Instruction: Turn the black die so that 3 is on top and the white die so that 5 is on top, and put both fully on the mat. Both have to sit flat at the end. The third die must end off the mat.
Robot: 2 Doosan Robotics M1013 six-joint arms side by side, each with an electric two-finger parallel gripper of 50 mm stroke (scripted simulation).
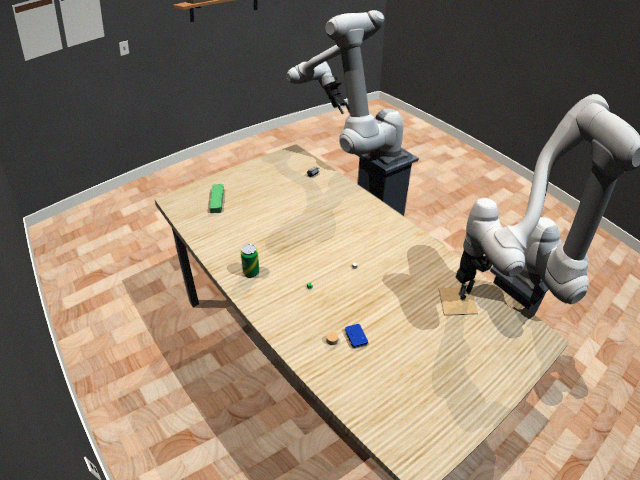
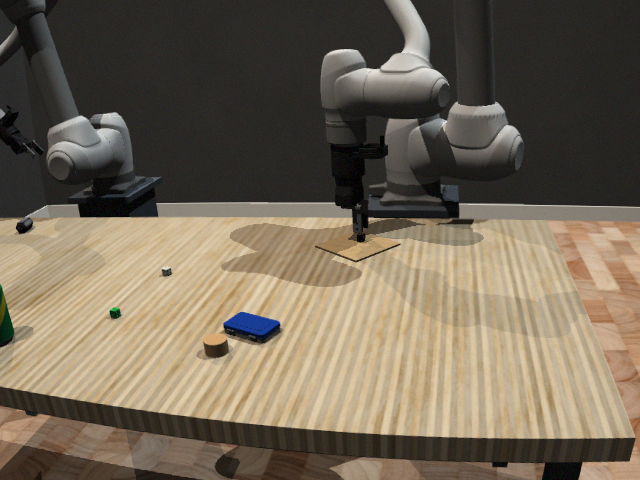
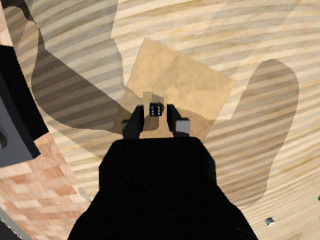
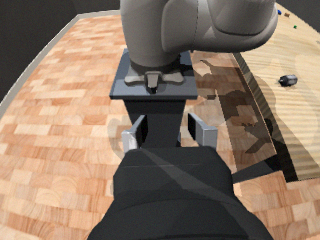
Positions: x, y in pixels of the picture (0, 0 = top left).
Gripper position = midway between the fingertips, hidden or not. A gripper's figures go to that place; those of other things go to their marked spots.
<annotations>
My left gripper [image 2: 360, 229]: 1.41 m from the lens. A tan mat [image 2: 346, 246] is 1.38 m from the lens. A blue case [image 2: 255, 328]: 1.02 m from the lens. The marked spots on the tan mat and the blue case are 0.43 m apart.
</annotations>
